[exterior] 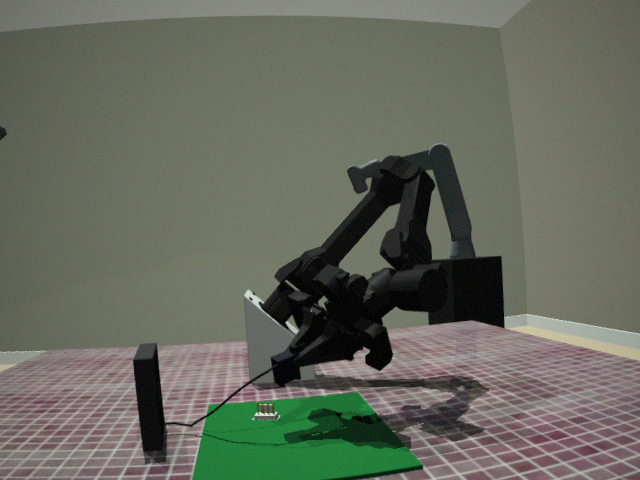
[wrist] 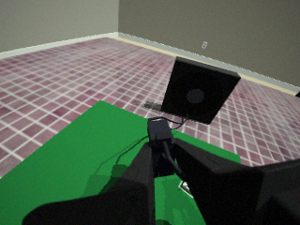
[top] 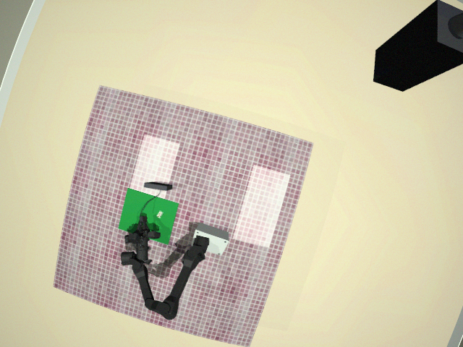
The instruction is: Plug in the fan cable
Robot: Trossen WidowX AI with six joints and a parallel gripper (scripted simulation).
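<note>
The green board lies 10 mm ahead of my gripper tip and 110 mm below it. The rest, counted from my gripper tip: dark plug: 10 mm below; then fan: 40 mm behind, 180 mm to the right, 40 mm below.
</note>
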